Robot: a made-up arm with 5 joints.
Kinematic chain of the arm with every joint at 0, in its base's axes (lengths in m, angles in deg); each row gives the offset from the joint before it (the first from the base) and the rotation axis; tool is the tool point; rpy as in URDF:
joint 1: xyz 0 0 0.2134 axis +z
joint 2: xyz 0 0 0 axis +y
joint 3: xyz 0.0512 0 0.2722 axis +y
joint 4: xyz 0.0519 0 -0.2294 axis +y
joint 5: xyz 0.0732 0 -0.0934 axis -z
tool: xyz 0 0 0 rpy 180 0 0
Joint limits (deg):
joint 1: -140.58..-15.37
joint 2: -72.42..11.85
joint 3: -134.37..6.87
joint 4: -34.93..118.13
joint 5: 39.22..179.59
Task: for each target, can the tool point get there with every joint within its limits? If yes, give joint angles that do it. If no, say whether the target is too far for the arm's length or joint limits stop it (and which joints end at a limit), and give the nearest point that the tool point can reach.
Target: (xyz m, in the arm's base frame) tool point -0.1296 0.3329 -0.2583
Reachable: no: joint limits stop it (at a limit: joint 1, joint 2, joint 3) | nearest point -0.0296 -0.0244 0.1248 | short by 0.533 m
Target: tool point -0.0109 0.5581 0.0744
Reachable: no: joint limits stop it (at a limit: joint 2, joint 3, joint 4) | nearest point -0.0100 0.5106 0.5056 | short by 0.434 m
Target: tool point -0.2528 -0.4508 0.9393
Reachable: no: too far | nearest point -0.1693 -0.3020 0.7286 | short by 0.271 m
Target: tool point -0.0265 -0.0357 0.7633
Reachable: yes | joints -126.59 -33.67 -120.25 68.14 98.45
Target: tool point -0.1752 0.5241 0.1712
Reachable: no: joint limits stop it (at a limit: joint 2, joint 3, joint 4) | nearest point -0.1619 0.4843 0.5056 | short by 0.337 m
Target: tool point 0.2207 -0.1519 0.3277
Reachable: yes | joints -34.54 -17.49 -42.46 57.96 134.30
